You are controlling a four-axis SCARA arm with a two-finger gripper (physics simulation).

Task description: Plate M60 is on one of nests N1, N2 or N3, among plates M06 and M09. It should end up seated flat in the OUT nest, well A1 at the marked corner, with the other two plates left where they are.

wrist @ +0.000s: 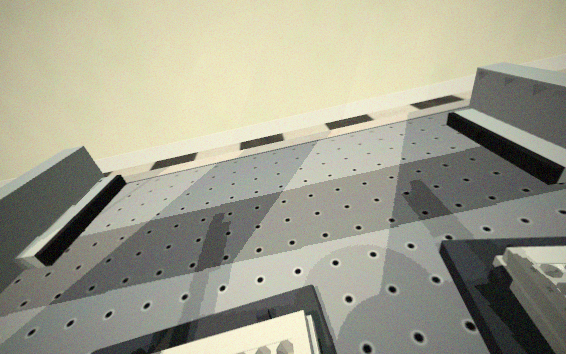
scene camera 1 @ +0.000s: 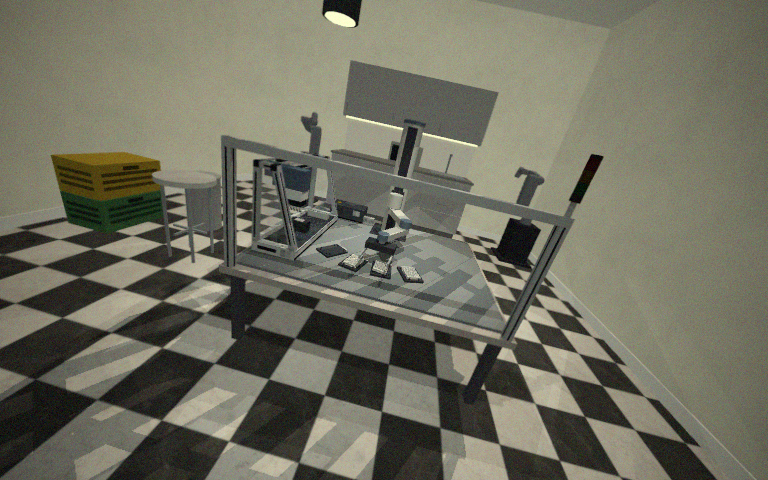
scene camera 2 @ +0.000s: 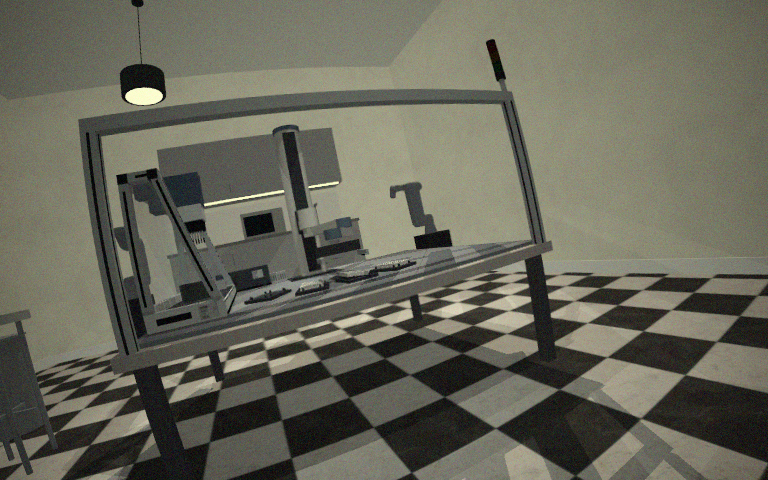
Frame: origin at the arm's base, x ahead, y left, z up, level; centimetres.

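Where they show: gripper, between the fingertips: (wrist: 274, 132) (scene camera 1: 373, 261) (scene camera 2: 345, 256).
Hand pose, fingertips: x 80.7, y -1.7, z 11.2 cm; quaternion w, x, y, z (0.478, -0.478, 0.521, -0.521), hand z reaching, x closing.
After its pixels a point has its place.
Three pale well plates stand on dark nests in a row: a left one (scene camera 1: 353, 260) {x 71.9, y -14.0, z 3.9 cm} (scene camera 2: 312, 286) {x 77.2, y -15.0, z 3.2 cm}, a middle one (scene camera 1: 380, 267) {x 72.6, y 2.7, z 4.2 cm} (scene camera 2: 356, 274) {x 76.9, y 2.1, z 3.6 cm} and a right one (scene camera 1: 410, 273) {x 69.9, y 20.9, z 3.8 cm} (scene camera 2: 396, 264) {x 74.8, y 19.7, z 3.3 cm}. Their names are unreadable, so I cannot tell which is M60. A bare dark nest (scene camera 1: 331, 249) {x 62.3, y -30.9, z 2.5 cm} (scene camera 2: 267, 296) {x 67.6, y -30.9, z 2.5 cm}, apparently OUT, lies left of the row. My gripper (scene camera 1: 377, 257) {x 80.7, y -1.7, z 11.2 cm} (scene camera 2: 342, 259) {x 80.7, y -1.7, z 11.2 cm} (wrist: 274, 132) {x 80.7, y -1.7, z 11.2 cm} is open and empty, above and near the left and middle plates. In the wrist view, parts of one plate (wrist: 240, 342) {x 76.2, y 1.5, z 4.5 cm} and another plate (wrist: 542, 280) {x 76.3, y -11.3, z 3.9 cm} show at the lower edge and right.
The perforated table top (scene camera 1: 441, 294) {x 80.3, y 39.9, z 1.3 cm} (wrist: 270, 230) {x 85.5, y 0.2, z 1.3 cm} carries the nests. A slanted profile frame (scene camera 1: 287, 217) {x 84.8, y -50.8, z 25.7 cm} (scene camera 2: 184, 234) {x 85.0, y -52.8, z 29.0 cm} stands at its left. A dark box (scene camera 1: 351, 211) {x -3.5, y -36.0, z 9.7 cm} (scene camera 2: 252, 277) {x -3.4, y -34.8, z 7.5 cm} stands behind. A profile guard with a top bar (scene camera 1: 419, 186) {x 104.4, y 11.7, z 60.3 cm} (scene camera 2: 311, 99) {x 104.4, y -9.1, z 59.7 cm} spans the near edge.
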